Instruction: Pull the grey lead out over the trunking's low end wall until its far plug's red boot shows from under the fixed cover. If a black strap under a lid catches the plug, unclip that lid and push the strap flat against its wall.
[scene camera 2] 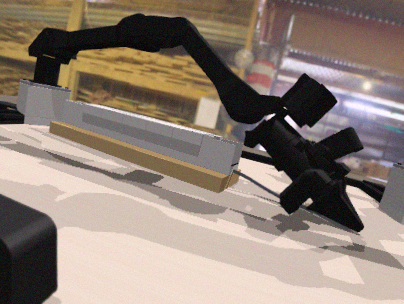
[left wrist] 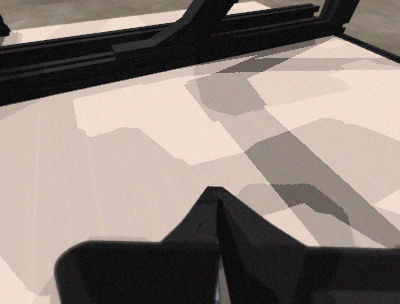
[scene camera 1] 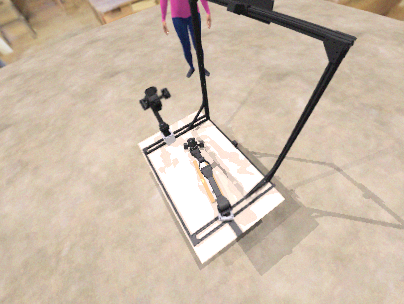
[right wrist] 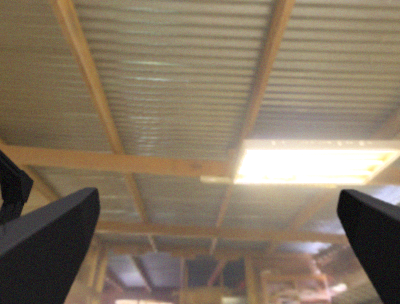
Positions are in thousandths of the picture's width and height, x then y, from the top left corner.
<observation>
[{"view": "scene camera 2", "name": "my left gripper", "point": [895, 758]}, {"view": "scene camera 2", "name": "grey trunking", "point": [521, 548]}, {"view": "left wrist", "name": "my left gripper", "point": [534, 640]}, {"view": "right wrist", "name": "my right gripper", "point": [549, 656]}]
</observation>
